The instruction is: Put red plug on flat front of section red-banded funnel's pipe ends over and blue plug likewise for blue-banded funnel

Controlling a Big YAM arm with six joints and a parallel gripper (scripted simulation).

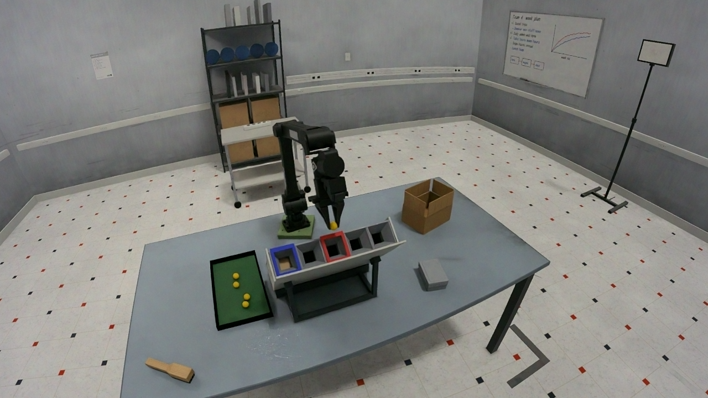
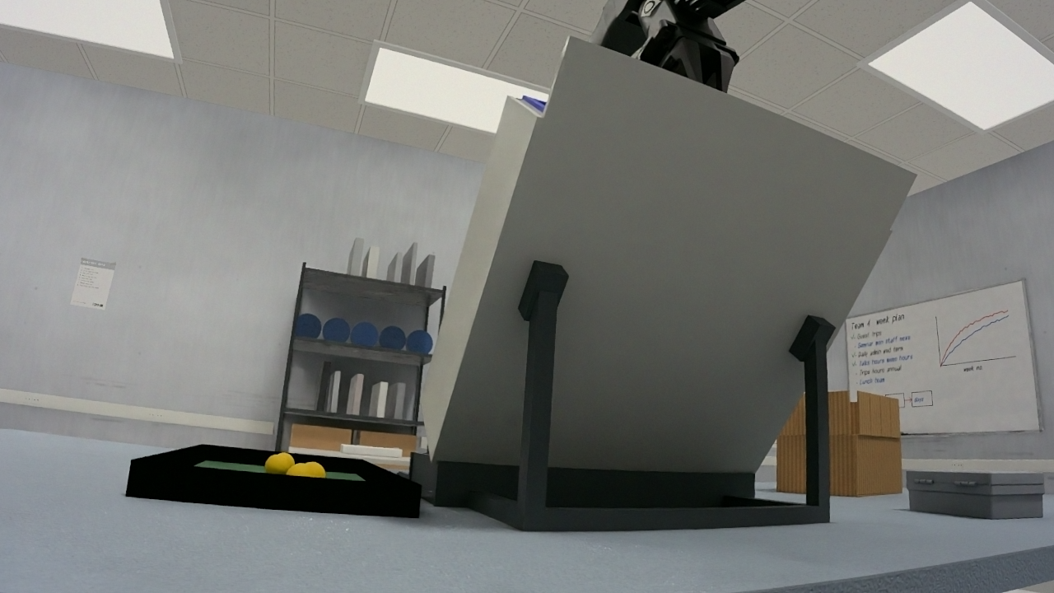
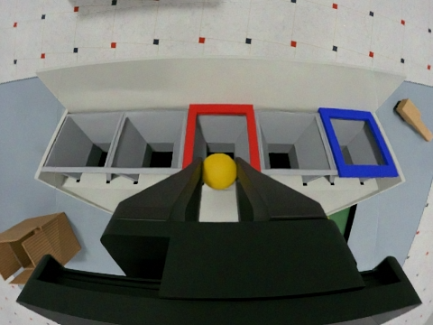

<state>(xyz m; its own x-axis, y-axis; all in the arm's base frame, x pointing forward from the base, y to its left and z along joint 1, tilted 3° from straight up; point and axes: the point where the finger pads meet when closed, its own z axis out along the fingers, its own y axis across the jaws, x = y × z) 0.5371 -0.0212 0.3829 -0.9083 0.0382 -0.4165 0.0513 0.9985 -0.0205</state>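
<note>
Right now the red band is 20 mm ahead of my hand and 70 mm below it. Also, from my hand: grey case: 30 mm ahead, 400 mm to the left, 360 mm below; then blue band: 10 mm ahead, 150 mm to the right, 70 mm below; then cover: 130 mm behind, 180 mm below.
</note>
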